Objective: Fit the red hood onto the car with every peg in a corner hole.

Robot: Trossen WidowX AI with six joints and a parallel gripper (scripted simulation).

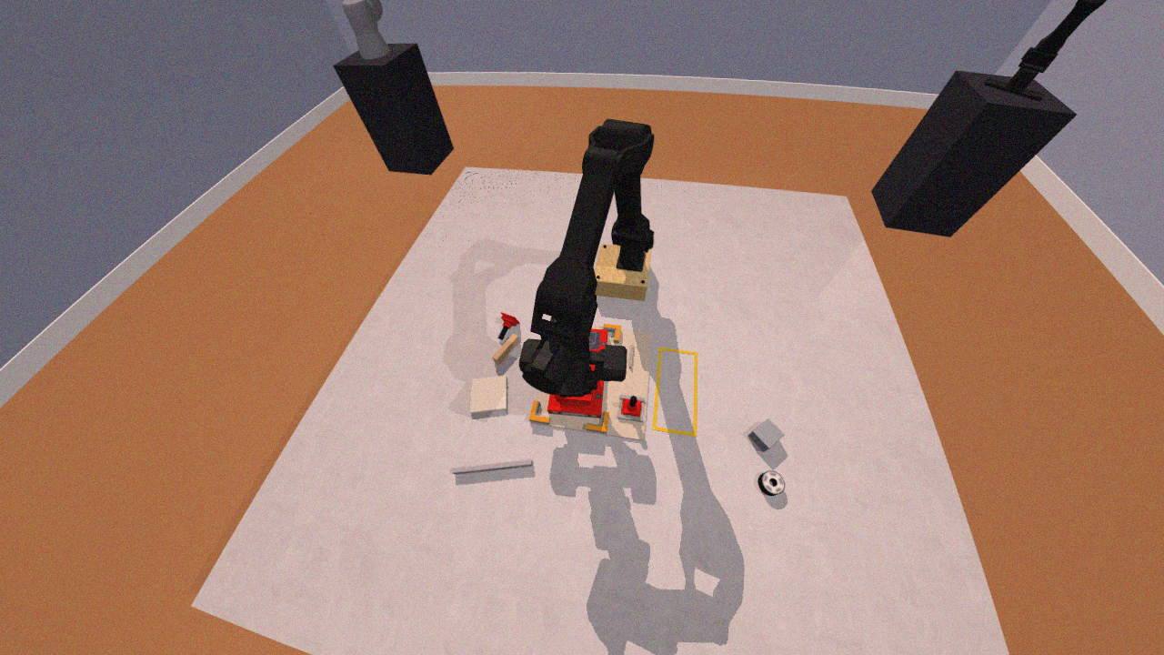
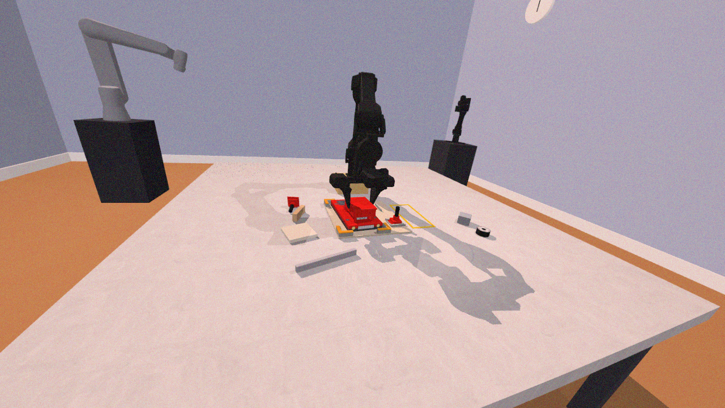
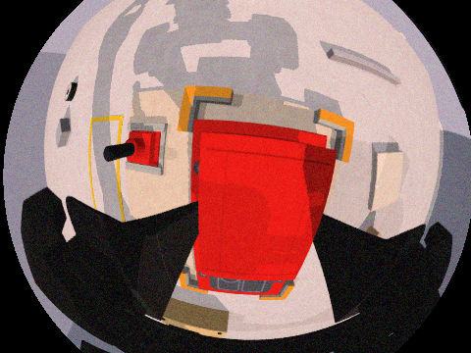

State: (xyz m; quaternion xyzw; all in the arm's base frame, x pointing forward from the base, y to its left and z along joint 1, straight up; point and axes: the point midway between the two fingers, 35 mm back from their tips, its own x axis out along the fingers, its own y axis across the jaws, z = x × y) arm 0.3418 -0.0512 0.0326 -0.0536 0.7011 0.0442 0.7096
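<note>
Now: gripper tip right at the red hood. The rest, counted from my gripper tip: tan tile 180 mm to the right, 50 mm below, 50 mm ahead; wooden block 180 mm to the right, 60 mm behind, 40 mm below; grey engine block 30 mm below, 10 mm to the left.
</note>
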